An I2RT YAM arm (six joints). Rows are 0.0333 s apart.
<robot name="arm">
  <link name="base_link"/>
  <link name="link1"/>
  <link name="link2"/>
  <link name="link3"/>
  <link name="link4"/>
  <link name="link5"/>
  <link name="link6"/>
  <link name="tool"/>
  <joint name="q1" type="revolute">
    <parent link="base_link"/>
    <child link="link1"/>
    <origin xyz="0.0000 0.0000 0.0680" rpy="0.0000 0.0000 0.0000"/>
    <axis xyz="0 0 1"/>
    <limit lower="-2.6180" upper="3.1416"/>
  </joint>
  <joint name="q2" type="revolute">
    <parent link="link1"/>
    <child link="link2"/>
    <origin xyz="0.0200 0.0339 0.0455" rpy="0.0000 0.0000 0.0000"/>
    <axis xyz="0 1 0"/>
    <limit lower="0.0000" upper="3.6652"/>
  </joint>
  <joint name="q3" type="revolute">
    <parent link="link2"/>
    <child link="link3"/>
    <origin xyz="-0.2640 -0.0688 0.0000" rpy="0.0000 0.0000 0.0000"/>
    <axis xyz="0 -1 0"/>
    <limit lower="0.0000" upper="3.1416"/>
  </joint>
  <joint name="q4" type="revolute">
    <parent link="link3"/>
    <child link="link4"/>
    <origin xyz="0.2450 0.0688 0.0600" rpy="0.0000 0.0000 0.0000"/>
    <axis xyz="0 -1 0"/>
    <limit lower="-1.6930" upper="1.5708"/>
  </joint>
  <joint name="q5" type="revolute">
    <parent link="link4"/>
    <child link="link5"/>
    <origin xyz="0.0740 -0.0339 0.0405" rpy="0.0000 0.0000 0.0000"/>
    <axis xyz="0 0 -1"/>
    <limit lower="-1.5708" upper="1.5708"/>
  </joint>
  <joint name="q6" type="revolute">
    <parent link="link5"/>
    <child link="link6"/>
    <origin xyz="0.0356 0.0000 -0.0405" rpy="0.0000 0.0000 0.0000"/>
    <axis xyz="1 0 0"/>
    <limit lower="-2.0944" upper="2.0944"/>
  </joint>
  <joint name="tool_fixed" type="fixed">
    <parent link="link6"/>
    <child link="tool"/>
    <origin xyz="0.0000 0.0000 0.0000" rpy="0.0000 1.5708 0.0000"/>
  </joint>
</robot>
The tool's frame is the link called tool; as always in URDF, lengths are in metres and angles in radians.
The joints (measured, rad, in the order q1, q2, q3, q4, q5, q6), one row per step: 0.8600 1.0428 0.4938 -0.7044 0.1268 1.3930; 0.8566 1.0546 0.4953 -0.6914 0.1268 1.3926; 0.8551 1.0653 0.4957 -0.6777 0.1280 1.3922; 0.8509 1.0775 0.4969 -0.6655 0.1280 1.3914; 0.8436 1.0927 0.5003 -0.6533 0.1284 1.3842; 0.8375 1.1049 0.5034 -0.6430 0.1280 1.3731; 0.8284 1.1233 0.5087 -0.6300 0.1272 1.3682; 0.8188 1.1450 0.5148 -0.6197 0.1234 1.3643; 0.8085 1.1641 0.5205 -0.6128 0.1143 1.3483; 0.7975 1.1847 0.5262 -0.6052 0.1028 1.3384; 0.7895 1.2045 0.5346 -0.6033 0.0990 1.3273; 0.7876 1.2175 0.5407 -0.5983 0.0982 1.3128; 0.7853 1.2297 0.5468 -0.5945 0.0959 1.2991
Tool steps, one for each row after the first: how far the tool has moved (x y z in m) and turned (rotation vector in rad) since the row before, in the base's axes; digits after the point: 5 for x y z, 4 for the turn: 0.00183 0.00128 -0.00083 0.0019 -0.0018 -0.0030; 0.00152 0.00131 -0.00096 0.0017 -0.0032 -0.0015; 0.00186 0.00106 -0.00104 0.0007 -0.0009 -0.0034; 0.00262 0.00108 -0.00091 -0.0022 -0.0016 -0.0007; 0.00221 0.00092 -0.00065 -0.0023 -0.0022 0.0045; 0.00325 0.00126 -0.00095 -0.0011 -0.0001 -0.0042; 0.00328 0.00124 -0.00143 -0.0026 0.0057 -0.0047; 0.00290 0.00084 -0.00134 -0.0036 0.0084 0.0076; 0.00305 0.00085 -0.00163 -0.0005 0.0115 0.0019; 0.00283 0.00095 -0.00102 -0.0073 0.0077 0.0037; 0.00184 0.00138 -0.00043 -0.0048 -0.0001 0.0121; 0.00175 0.00125 -0.00038 -0.0038 0.0013 0.0114
